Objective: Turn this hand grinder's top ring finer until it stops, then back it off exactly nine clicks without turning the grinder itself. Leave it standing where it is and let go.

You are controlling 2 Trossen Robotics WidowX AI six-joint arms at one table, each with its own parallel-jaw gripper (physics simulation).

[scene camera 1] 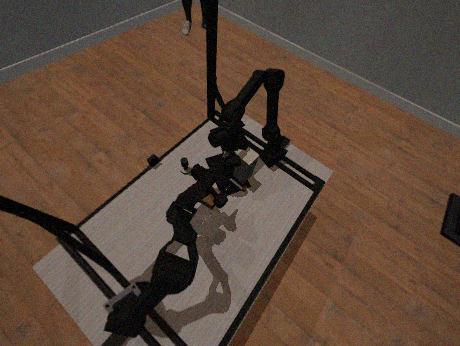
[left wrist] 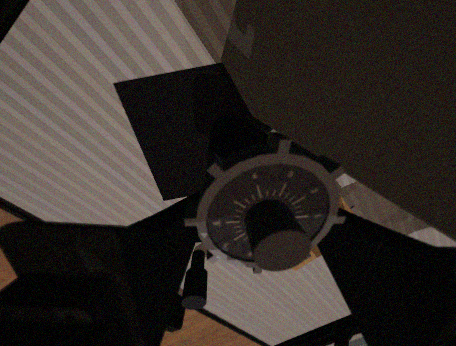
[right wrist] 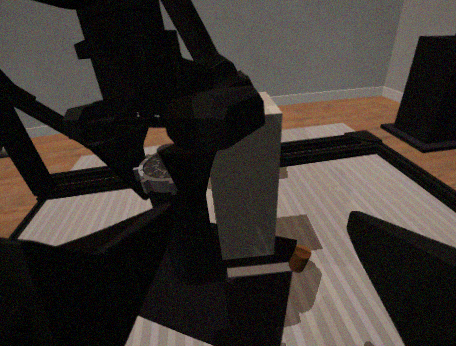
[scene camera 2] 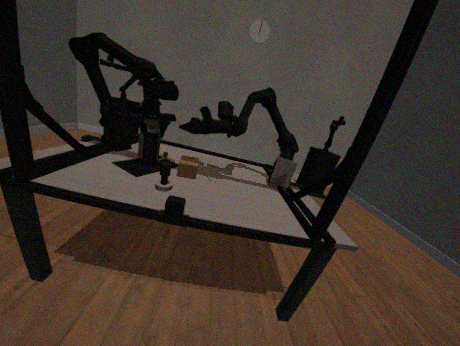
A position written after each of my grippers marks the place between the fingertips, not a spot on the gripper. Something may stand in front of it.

Note:
A small brown peg [right wrist: 301,255] rests on a dark base plate [left wrist: 171,114]. On the table rests a small dark knob on base [left wrist: 194,296]. Also in view: my left gripper [scene camera 2: 154,138], my right gripper [right wrist: 261,216], a tall pale block [left wrist: 364,91] and a hand grinder [left wrist: 278,242].
The tall pale block shows as well in the right wrist view [right wrist: 245,177]. The hand grinder also shows in the right wrist view [right wrist: 190,248]. The dark base plate also shows in the right wrist view [right wrist: 256,303]. The right wrist view misses the small dark knob on base: it is out of frame.

